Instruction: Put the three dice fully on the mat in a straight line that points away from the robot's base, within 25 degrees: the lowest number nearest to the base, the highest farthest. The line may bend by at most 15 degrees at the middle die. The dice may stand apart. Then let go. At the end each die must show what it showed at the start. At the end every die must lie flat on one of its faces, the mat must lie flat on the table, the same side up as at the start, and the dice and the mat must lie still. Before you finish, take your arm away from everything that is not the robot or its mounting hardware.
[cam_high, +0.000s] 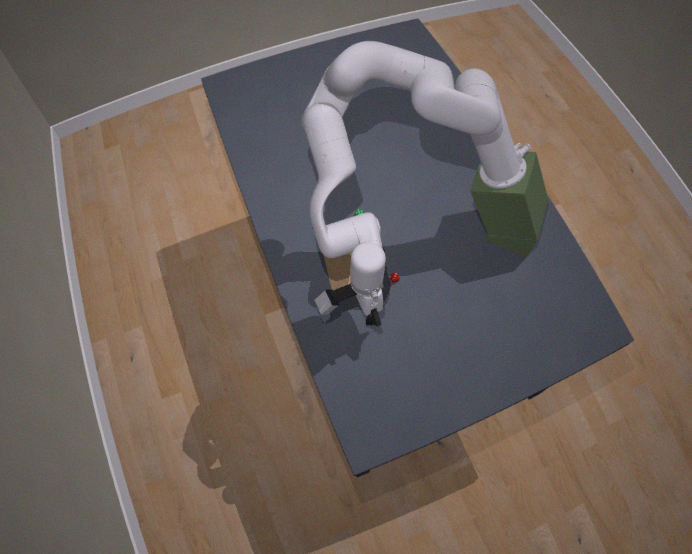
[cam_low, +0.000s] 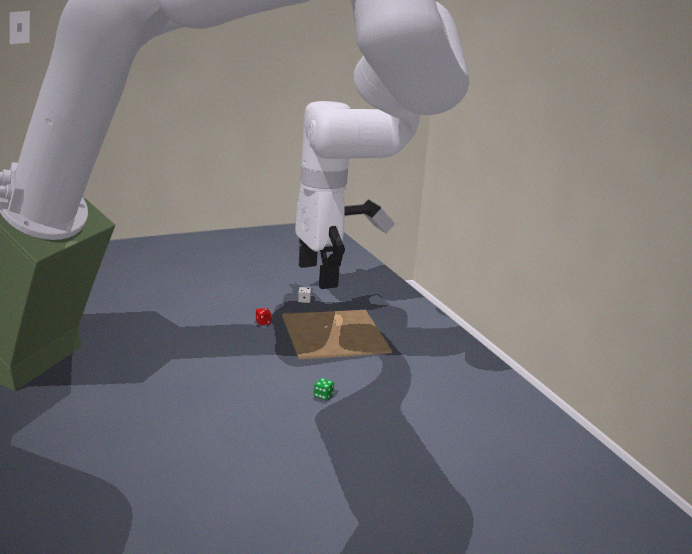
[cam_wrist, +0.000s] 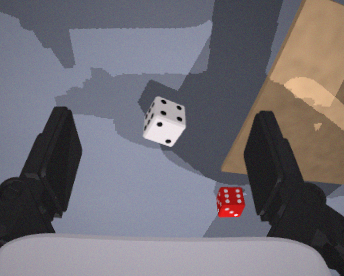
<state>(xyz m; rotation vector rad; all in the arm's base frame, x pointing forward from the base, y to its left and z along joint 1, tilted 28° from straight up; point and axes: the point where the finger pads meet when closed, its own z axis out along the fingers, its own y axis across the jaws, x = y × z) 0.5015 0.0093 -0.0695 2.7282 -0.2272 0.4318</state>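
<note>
Right now the white die is 2 cm behind my hand and 4 cm below it. Also, from my hand: mat (5 cm behind, 12 cm to the right, 5 cm below); then red die (12 cm behind, 3 cm to the right, 4 cm below); then green die (16 cm behind, 25 cm to the right, 4 cm below).
</note>
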